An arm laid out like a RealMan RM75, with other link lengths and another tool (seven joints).
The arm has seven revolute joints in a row. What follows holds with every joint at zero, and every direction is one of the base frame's. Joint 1 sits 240.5 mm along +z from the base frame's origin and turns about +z. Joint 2 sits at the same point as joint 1 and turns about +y. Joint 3 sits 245.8 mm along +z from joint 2 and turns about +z. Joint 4 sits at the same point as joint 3 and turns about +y. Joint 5 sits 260.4 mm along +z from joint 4 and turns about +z. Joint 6 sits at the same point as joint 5 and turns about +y. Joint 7 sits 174.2 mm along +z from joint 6 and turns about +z. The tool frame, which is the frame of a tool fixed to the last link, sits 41 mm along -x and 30 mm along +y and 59 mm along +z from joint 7; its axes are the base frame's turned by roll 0, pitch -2.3 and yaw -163.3 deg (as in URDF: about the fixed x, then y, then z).
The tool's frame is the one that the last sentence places.
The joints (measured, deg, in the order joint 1, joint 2, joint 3, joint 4, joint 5, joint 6, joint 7), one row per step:
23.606, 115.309, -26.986, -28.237, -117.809, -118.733, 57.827
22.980, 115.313, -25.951, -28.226, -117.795, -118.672, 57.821
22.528, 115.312, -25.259, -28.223, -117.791, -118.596, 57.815
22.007, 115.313, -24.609, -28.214, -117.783, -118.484, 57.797
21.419, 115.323, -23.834, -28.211, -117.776, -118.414, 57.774
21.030, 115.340, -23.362, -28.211, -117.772, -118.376, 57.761
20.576, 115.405, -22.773, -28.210, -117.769, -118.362, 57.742
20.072, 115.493, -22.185, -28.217, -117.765, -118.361, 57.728
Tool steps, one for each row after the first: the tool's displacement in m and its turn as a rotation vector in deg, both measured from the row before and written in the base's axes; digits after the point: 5 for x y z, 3 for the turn. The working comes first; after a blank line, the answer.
Tool pose at each row, in the base's axes (x y z in m, rotation vector in deg; the steps are taken from these numbers as rounded here):
0.21613, 0.25459, 0.00413, -33.052, -132.058, 2.373
0.21942, 0.25425, 0.00640, -33.815, -131.291, 0.911
0.22188, 0.25396, 0.00788, -34.377, -130.789, -0.121
0.22469, 0.25340, 0.00918, -35.024, -130.295, -1.183
0.22778, 0.25259, 0.01084, -35.711, -129.690, -2.368
0.22977, 0.25191, 0.01181, -36.162, -129.301, -3.093
0.23190, 0.25099, 0.01286, -36.668, -128.776, -3.919
0.23415, 0.24977, 0.01383, -37.223, -128.216, -4.744

0.00329, -0.00034, 0.00227, 0.895, 0.350, -1.107
0.00246, -0.00029, 0.00148, 0.617, 0.196, -0.793
0.00281, -0.00056, 0.00130, 0.607, 0.160, -0.862
0.00309, -0.00081, 0.00166, 0.698, 0.225, -0.950
0.00199, -0.00068, 0.00097, 0.419, 0.145, -0.608
0.00213, -0.00092, 0.00105, 0.496, 0.239, -0.703
0.00225, -0.00122, 0.00097, 0.484, 0.259, -0.746

